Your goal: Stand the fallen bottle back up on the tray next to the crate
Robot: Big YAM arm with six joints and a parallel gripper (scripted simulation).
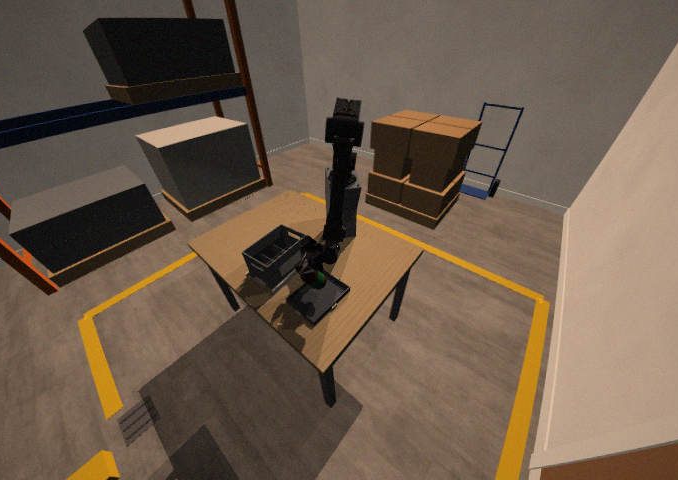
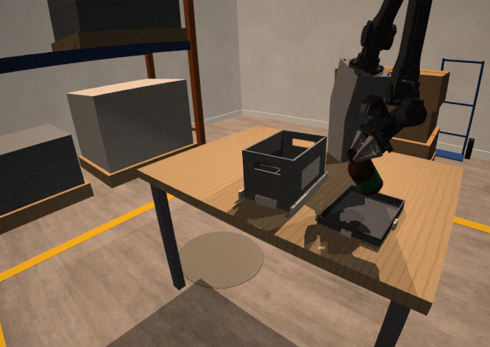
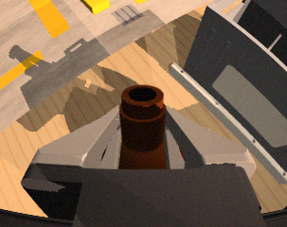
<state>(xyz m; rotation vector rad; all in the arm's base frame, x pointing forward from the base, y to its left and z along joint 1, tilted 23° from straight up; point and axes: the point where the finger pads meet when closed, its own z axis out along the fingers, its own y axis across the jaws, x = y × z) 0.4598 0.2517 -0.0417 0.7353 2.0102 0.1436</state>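
The brown bottle lies 3 cm behind my hand, 1 cm to the left of it and 4 cm below it. Also, from my hand: tray: 5 cm behind, 3 cm to the left, 18 cm below; then dark crate: 1 cm behind, 26 cm to the right, 11 cm below.
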